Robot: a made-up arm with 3 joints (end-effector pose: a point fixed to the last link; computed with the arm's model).
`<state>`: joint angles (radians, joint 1 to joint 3).
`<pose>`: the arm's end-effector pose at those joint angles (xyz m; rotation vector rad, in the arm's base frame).
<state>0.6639 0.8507 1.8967</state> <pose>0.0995 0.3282 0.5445 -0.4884 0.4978 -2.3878</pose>
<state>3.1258 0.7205 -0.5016</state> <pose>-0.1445 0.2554 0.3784 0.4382 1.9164 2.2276</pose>
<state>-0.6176 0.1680 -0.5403</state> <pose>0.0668 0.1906 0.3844 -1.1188 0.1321 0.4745</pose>
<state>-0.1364 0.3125 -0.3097</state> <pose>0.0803 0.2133 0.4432 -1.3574 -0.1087 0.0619</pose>
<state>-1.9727 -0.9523 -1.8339</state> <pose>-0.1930 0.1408 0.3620 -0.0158 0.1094 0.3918</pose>
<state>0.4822 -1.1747 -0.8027</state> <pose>0.1429 0.1711 0.3242 0.0474 -1.4310 -0.3622</pose>
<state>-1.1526 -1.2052 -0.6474</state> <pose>-0.1406 0.1766 0.2760 -0.1976 0.3263 -0.3422</pose>
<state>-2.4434 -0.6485 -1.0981</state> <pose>-0.1612 0.1404 0.4400 -0.1100 1.2964 0.5351</pose>
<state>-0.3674 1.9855 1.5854</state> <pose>0.1113 0.3935 0.2904 2.7046 0.3156 1.4343</pose>
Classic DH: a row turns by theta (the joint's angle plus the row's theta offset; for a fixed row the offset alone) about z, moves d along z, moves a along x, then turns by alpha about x. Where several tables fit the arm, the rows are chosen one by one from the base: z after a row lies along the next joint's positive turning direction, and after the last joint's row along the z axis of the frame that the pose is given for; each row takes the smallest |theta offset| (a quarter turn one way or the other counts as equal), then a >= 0, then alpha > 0; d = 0 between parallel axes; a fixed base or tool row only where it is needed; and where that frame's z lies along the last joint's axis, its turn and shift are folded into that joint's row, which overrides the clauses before.
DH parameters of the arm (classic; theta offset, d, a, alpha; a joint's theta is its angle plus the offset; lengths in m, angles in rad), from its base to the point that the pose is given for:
base (fixed): 0 0.4299 -0.0216 1.5708
joint 1: 1.5429 -0.3392 -0.0826 -1.9245
joint 2: 1.3002 -0.18 -0.0588 -1.6998
joint 3: 1.4026 -0.1173 -0.0402 1.856
tool (fixed): -0.1125 -0.0134 0 0

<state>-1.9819 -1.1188 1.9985</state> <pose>-0.1413 0.1762 0.3603 0.5374 -2.2199 0.8761</pose>
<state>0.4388 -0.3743 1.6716</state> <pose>0.0837 0.2102 0.4693 -0.0039 0.9412 -1.3222</pose>
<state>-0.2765 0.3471 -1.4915</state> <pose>0.1234 0.1931 0.4255 -0.9883 -0.6720 1.1820</pose>
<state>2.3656 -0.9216 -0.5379</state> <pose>0.0116 0.1611 0.5828 0.3262 -2.9797 -0.4927</pose>
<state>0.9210 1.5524 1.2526</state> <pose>0.0973 0.3822 0.5400 -1.3998 -0.0699 -2.4661</pose>
